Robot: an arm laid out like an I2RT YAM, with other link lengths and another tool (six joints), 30 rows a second.
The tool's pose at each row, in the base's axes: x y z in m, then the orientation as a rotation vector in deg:
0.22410 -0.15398 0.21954 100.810 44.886 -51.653
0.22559 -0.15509 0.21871 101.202 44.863 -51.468
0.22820 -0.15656 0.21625 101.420 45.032 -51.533
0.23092 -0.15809 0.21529 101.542 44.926 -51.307
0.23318 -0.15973 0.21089 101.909 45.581 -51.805
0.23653 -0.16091 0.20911 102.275 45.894 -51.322
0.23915 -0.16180 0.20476 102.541 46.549 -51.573
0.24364 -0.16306 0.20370 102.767 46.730 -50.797
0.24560 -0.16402 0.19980 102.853 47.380 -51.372
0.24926 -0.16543 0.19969 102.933 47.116 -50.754
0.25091 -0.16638 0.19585 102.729 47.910 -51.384
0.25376 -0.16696 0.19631 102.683 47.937 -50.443
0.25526 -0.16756 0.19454 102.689 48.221 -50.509
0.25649 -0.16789 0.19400 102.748 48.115 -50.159
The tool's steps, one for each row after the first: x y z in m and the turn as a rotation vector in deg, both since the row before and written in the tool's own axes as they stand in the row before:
0.00136 0.00120 0.00092 0.233 0.273 0.131
0.00328 0.00148 0.00143 0.188 0.154 -0.138
0.00205 0.00230 0.00108 0.004 0.122 0.193
0.00471 0.00035 0.00220 0.458 0.240 -0.682
0.00309 0.00236 0.00082 0.029 0.570 0.044
0.00492 0.00049 0.00146 0.264 0.314 -0.562
0.00302 0.00368 0.00047 -0.211 0.585 0.268
0.00416 0.00019 0.00162 0.281 0.061 -0.726
0.00173 0.00348 0.00054 -0.208 0.224 0.489
0.00394 -0.00002 0.00168 0.062 -0.040 -0.870
0.00095 0.00278 -0.00021 -0.498 0.459 0.435
0.00216 0.00067 0.00079 0.010 0.105 -0.228
0.00103 0.00090 0.00022 -0.113 0.153 0.247

